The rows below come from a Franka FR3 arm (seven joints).
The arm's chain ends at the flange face. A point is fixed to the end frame.
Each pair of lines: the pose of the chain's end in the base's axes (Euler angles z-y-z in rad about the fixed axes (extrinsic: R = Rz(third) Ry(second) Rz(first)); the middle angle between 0 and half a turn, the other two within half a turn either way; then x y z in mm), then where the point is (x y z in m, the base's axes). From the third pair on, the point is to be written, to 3 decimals.
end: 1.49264 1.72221 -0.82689 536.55 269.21 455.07
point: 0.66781 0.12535 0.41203
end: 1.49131 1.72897 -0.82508 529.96 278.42 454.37
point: 0.66126 0.13501 0.41001
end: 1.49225 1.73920 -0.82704 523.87 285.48 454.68
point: 0.655 0.142 0.408
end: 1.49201 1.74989 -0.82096 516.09 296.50 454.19
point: 0.647 0.154 0.406
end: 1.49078 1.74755 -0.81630 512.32 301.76 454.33
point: 0.644 0.160 0.406
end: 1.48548 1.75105 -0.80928 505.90 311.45 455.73
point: 0.639 0.171 0.407
